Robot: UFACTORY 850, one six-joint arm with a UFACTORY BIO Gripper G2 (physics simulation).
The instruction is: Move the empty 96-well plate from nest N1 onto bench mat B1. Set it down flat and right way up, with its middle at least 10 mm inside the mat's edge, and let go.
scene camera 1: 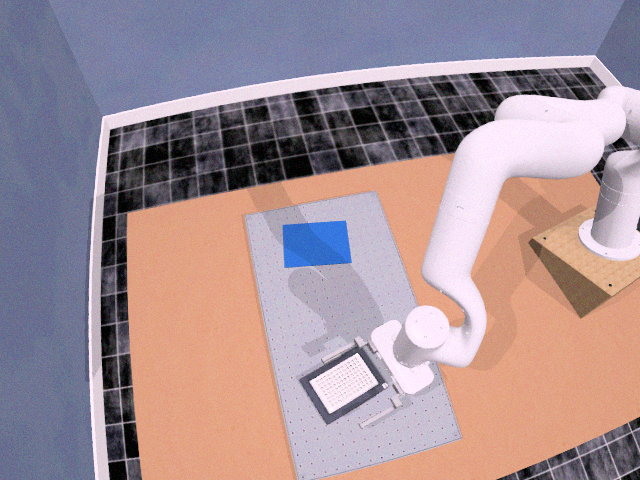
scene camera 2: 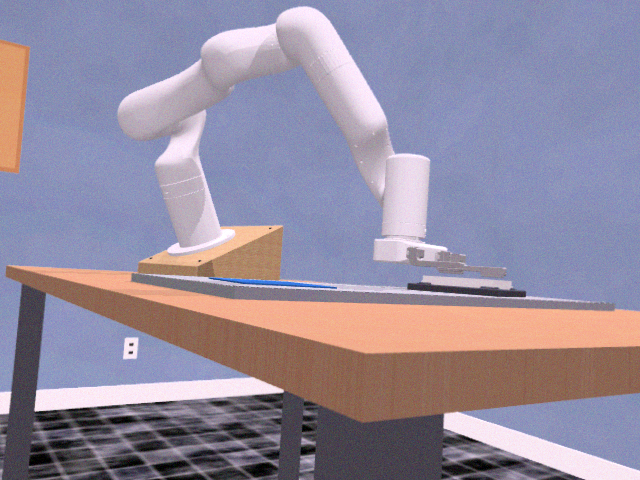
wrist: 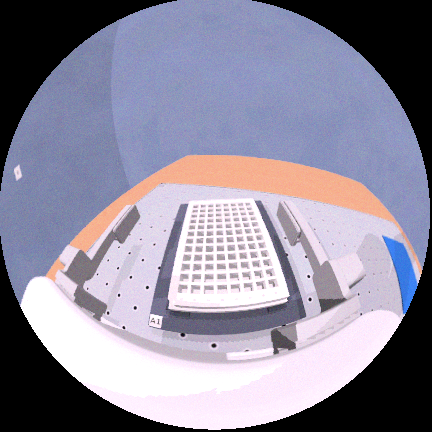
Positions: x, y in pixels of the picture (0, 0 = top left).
Labels:
My gripper shows in scene camera 1 [340, 393], in scene camera 2 [484, 270] and in the wrist view [202, 207]. A white 96-well plate shows in scene camera 1, in scene camera 2 [434, 280] and in the wrist view. The same spot on the white 96-well plate: [wrist: 225, 261] is [scene camera 1: 354, 376]. The same spot on a dark nest N1: [scene camera 1: 312, 394] is [scene camera 2: 504, 289].

